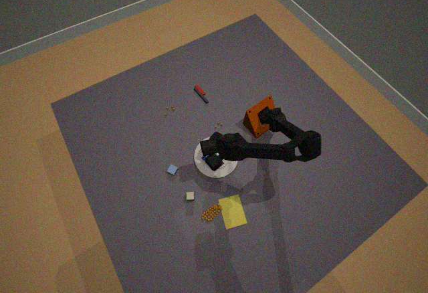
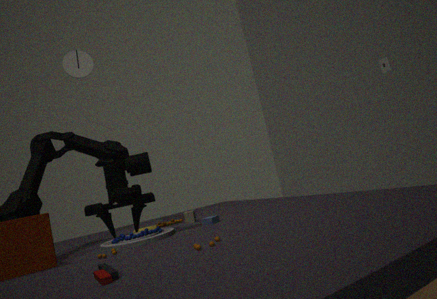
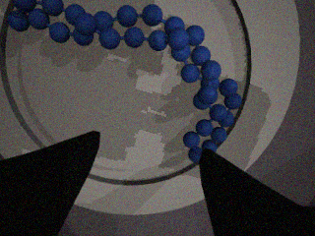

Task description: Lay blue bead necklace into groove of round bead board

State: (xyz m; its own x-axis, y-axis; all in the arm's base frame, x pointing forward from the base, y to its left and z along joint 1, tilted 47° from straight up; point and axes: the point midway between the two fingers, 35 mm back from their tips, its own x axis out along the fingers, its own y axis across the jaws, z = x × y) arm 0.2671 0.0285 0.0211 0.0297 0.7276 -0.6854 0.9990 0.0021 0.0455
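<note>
My gripper tip is now 20 mm short of the round white bead board, 30 mm to the left of it and 10 mm above it. From my gripper tip the other things lie so: cream cube 220 mm ahead, 40 mm to the left; then yellow sheet 120 mm ahead, 190 mm to the left, 20 mm below; then light blue cube 210 mm ahead, 100 mm to the right, 10 mm below.
</note>
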